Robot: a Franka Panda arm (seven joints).
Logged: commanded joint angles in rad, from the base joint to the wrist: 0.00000 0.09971 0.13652 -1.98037 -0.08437 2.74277 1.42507; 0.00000 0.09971 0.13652 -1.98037 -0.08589 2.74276 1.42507; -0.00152 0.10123 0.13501 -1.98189 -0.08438 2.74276 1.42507; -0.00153 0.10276 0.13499 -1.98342 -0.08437 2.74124 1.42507; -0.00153 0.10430 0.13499 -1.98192 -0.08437 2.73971 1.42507; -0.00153 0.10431 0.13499 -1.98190 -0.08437 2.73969 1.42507; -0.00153 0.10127 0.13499 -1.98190 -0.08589 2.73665 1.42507; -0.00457 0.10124 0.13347 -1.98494 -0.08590 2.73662 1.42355; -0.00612 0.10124 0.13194 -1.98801 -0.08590 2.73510 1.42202; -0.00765 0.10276 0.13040 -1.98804 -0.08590 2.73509 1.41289; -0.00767 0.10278 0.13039 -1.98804 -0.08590 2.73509 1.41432; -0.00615 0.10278 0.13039 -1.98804 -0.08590 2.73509 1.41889; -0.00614 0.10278 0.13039 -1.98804 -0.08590 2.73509 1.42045; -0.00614 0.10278 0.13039 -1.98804 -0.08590 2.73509 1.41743; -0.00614 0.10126 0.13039 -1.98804 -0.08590 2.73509 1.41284; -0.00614 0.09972 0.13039 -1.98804 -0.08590 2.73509 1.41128; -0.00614 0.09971 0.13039 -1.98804 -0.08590 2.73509 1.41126; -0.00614 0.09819 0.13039 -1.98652 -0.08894 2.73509 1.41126; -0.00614 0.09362 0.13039 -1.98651 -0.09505 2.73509 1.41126; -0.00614 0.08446 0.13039 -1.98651 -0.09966 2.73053 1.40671; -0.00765 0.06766 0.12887 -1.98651 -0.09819 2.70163 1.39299; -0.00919 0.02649 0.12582 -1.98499 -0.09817 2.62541 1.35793
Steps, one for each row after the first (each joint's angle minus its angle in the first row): 0.00000 0.00000 0.00000 0.00000 -0.00152 -0.00001 0.00000; -0.00152 0.00152 -0.00151 -0.00152 -0.00001 -0.00001 0.00000; -0.00153 0.00305 -0.00153 -0.00305 0.00000 -0.00153 0.00000; -0.00153 0.00459 -0.00153 -0.00155 0.00000 -0.00306 0.00000; -0.00153 0.00460 -0.00153 -0.00153 0.00000 -0.00308 0.00000; -0.00153 0.00156 -0.00153 -0.00153 -0.00152 -0.00612 0.00000; -0.00457 0.00153 -0.00305 -0.00457 -0.00153 -0.00615 -0.00152; -0.00612 0.00153 -0.00458 -0.00764 -0.00153 -0.00767 -0.00305; -0.00765 0.00305 -0.00612 -0.00767 -0.00153 -0.00768 -0.01218; -0.00767 0.00307 -0.00613 -0.00767 -0.00153 -0.00768 -0.01075; -0.00615 0.00307 -0.00613 -0.00767 -0.00153 -0.00768 -0.00618; -0.00614 0.00307 -0.00613 -0.00767 -0.00153 -0.00768 -0.00462; -0.00614 0.00307 -0.00613 -0.00767 -0.00153 -0.00768 -0.00764; -0.00614 0.00155 -0.00613 -0.00767 -0.00153 -0.00768 -0.01223; -0.00614 0.00001 -0.00613 -0.00767 -0.00153 -0.00768 -0.01379; -0.00614 0.00000 -0.00613 -0.00767 -0.00153 -0.00768 -0.01381; -0.00614 -0.00152 -0.00613 -0.00615 -0.00457 -0.00768 -0.01381; -0.00614 -0.00609 -0.00613 -0.00614 -0.01068 -0.00768 -0.01381; -0.00614 -0.01525 -0.00613 -0.00614 -0.01529 -0.01224 -0.01836; -0.00765 -0.03205 -0.00765 -0.00614 -0.01382 -0.04114 -0.03208; -0.00919 -0.07322 -0.01070 -0.00462 -0.01380 -0.11736 -0.06714
